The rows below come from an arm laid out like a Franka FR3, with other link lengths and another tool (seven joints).
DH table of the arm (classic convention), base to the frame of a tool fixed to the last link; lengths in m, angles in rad. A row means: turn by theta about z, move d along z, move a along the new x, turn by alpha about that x. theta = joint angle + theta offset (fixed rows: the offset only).
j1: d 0.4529, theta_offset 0, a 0, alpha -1.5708
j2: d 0, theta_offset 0, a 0, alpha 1.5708
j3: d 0.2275, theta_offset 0, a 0.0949, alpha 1.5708
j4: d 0, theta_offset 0, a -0.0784, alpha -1.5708
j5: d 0.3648, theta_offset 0, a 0, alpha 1.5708
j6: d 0, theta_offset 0, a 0.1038, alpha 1.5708
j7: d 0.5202, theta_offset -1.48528, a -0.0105, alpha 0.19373
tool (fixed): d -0.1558, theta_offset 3.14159, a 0, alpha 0
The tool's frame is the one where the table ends.
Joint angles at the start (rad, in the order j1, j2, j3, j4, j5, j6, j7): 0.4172, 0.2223, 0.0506, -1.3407, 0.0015, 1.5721, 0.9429
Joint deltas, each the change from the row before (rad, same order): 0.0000, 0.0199, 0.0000, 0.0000, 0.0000, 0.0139, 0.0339; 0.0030, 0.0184, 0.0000, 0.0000, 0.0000, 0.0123, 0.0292; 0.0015, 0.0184, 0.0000, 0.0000, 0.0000, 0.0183, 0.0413; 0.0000, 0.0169, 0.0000, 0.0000, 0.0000, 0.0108, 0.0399
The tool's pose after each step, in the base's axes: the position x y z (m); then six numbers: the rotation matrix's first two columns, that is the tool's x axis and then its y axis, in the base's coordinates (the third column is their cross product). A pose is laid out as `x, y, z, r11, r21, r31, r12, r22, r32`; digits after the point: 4 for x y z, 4 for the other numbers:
0.5696, 0.2536, 0.3578, -0.5614, -0.8275, -0.0096, -0.8115, 0.5482, 0.2026
0.5705, 0.2560, 0.3476, -0.5830, -0.8124, -0.0043, -0.7955, 0.5698, 0.2064
0.5732, 0.2583, 0.3380, -0.6151, -0.7884, -0.0040, -0.7718, 0.6011, 0.2074
0.5738, 0.2586, 0.3285, -0.6462, -0.7631, 0.0019, -0.7458, 0.6320, 0.2106

